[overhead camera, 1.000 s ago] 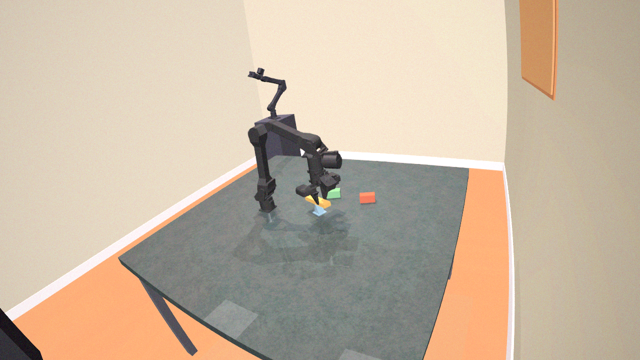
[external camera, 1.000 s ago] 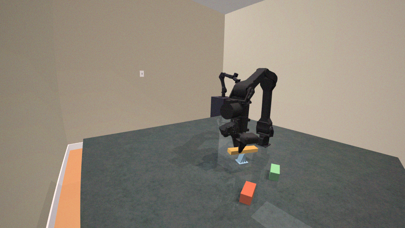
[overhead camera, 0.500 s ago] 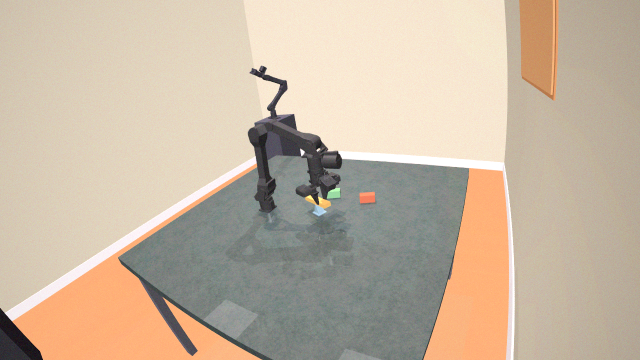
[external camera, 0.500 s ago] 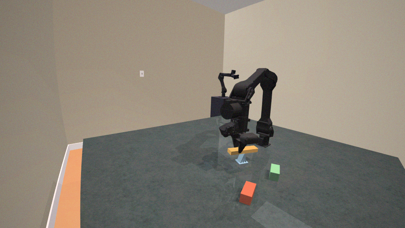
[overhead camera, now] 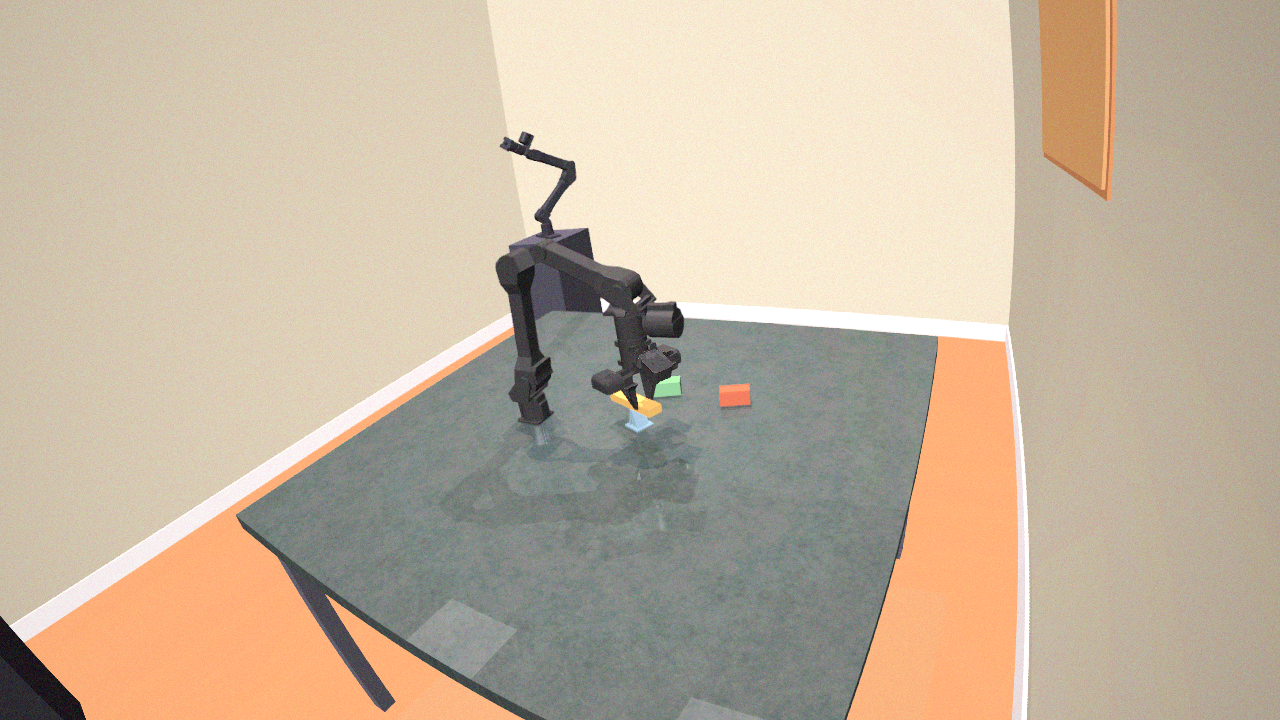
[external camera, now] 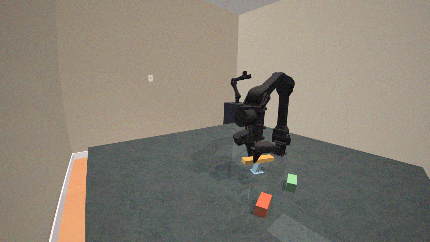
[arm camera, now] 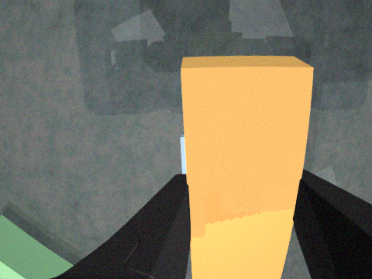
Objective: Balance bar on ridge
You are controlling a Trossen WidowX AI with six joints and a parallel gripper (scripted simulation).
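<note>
The bar lies 3 cm behind my gripper tip and 1 cm to the left of it. Round my gripper tip: red block (16 cm to the left, 14 cm ahead, 4 cm below); green block (16 cm to the left, 4 cm below, 4 cm behind).
</note>
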